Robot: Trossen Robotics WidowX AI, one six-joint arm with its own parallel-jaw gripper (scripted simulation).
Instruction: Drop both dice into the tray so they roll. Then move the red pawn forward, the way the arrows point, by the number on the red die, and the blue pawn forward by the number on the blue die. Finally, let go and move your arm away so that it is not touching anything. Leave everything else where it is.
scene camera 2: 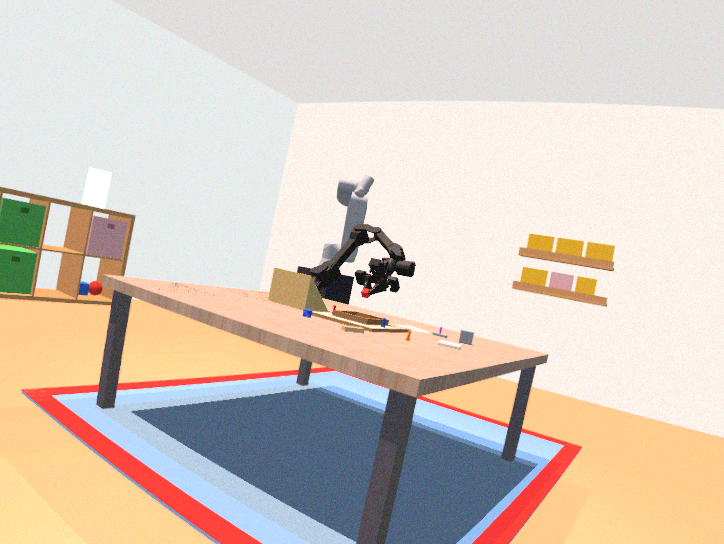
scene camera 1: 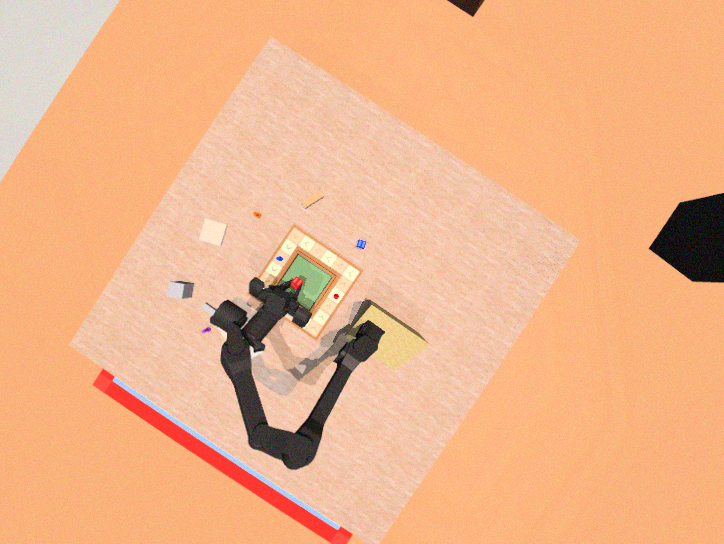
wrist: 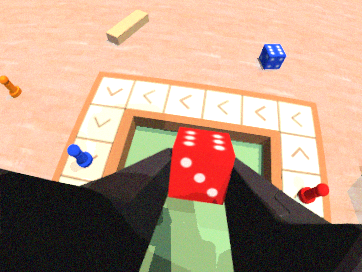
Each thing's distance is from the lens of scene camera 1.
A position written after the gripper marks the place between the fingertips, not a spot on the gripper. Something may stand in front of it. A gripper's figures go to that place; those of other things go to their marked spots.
gripper (scene camera 1: 297, 282): 0.77 m
green tray (scene camera 1: 315, 280): 0.86 m
